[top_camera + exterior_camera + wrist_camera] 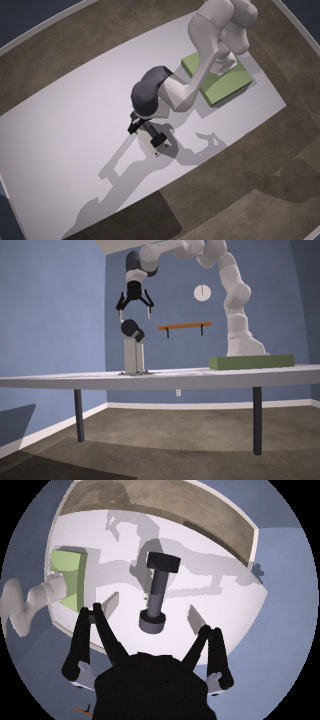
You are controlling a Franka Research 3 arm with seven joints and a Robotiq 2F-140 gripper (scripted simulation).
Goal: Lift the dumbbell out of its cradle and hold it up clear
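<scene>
The dumbbell lies 7 cm below my hand and 1 cm ahead of it. Also, from my hand: grey cradle (19 cm below, 1 cm ahead).
</scene>
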